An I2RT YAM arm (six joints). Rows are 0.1 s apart.
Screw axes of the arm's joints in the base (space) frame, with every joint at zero. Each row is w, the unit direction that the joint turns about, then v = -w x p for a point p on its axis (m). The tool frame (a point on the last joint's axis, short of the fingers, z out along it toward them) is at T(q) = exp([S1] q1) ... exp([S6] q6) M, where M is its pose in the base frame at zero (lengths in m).
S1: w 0 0 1 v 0 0 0
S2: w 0 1 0 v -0.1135 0 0.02
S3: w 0 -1 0 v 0.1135 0 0.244
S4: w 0 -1 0 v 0.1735 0 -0.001
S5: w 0 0 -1 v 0 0.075 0
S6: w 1 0 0 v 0 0.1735 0
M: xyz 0.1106 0 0.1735 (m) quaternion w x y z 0.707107 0 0.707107 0
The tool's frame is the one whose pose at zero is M.
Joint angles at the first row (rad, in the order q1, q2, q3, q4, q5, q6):
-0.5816, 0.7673, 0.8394, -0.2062, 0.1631, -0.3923
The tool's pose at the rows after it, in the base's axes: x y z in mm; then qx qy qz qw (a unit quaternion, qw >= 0):
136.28, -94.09, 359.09, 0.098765, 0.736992, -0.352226, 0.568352
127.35, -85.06, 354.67, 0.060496, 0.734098, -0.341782, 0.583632
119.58, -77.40, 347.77, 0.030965, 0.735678, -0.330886, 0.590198
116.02, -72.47, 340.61, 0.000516, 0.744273, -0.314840, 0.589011
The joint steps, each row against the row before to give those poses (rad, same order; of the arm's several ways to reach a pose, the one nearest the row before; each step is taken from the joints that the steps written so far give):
0.0001, -0.0591, -0.0255, -0.0061, -0.0572, -0.0180
-0.0004, -0.0633, -0.0367, -0.0053, -0.0759, -0.0347
0.0003, -0.0565, -0.0343, -0.0214, -0.0584, -0.0263
0.0000, -0.0305, -0.0210, -0.0336, -0.0611, -0.0286

